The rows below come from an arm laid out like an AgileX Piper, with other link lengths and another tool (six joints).
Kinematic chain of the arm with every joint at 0, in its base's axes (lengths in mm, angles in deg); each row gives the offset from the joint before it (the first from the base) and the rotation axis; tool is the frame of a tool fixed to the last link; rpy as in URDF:
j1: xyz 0 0 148.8 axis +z
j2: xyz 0 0 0 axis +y
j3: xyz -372.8 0 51 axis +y
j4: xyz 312.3 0 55.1 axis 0.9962 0 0.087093
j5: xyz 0 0 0 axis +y
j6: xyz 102.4 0 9 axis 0.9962 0 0.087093
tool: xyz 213.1 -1 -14.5 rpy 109.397 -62.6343 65.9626
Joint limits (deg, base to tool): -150..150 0..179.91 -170..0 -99.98..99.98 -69.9..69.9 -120..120
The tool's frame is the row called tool.
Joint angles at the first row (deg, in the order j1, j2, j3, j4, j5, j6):
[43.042, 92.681, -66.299, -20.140, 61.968, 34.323]
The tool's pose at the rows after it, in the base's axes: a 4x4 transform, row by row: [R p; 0 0 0 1], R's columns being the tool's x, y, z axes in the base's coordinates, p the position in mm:
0.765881, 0.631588, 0.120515, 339.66; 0.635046, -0.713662, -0.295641, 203.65; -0.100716, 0.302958, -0.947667, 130.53; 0, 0, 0, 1
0.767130, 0.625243, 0.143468, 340.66; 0.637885, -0.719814, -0.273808, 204.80; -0.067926, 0.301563, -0.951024, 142.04; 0, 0, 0, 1
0.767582, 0.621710, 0.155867, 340.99; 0.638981, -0.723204, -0.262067, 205.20; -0.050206, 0.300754, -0.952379, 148.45; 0, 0, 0, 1
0.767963, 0.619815, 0.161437, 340.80; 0.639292, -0.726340, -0.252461, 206.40; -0.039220, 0.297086, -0.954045, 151.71; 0, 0, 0, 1
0.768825, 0.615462, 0.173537, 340.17; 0.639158, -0.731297, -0.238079, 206.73; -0.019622, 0.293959, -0.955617, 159.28; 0, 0, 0, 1
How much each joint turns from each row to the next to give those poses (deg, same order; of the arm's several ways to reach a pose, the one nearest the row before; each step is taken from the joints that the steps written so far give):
[0.000, -0.775, 0.000, 0.000, -0.247, 0.000]
[0.000, -1.693, -0.001, 0.000, -0.210, -0.001]
[0.000, -0.940, 0.001, 0.000, -0.085, 0.001]
[0.000, -0.508, 0.001, 0.187, -0.143, -0.001]
[0.000, -1.141, -0.001, 0.140, 0.009, 0.000]

